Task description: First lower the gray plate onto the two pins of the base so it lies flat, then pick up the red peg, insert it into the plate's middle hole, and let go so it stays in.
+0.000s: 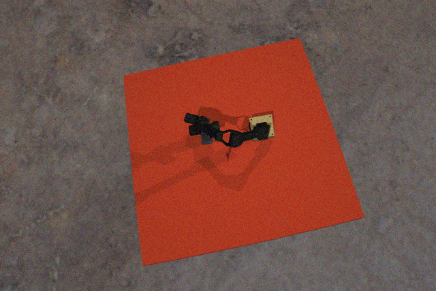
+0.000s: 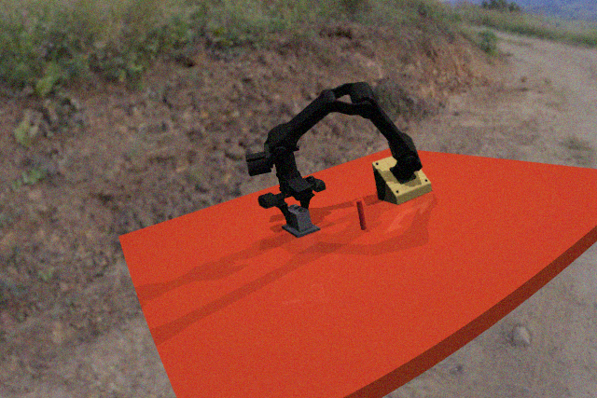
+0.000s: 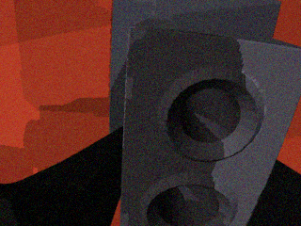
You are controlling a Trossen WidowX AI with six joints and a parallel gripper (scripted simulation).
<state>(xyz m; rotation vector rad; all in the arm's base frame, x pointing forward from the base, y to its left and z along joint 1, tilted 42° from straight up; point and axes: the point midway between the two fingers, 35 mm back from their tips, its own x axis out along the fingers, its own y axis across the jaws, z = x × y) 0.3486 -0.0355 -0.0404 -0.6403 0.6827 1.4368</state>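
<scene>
Right now my gripper tip is 2 cm above the base. The rest, counted from my gripper tip: red peg 17 cm to the left, 11 cm behind, 2 cm above; gray plate 3 cm above.
</scene>
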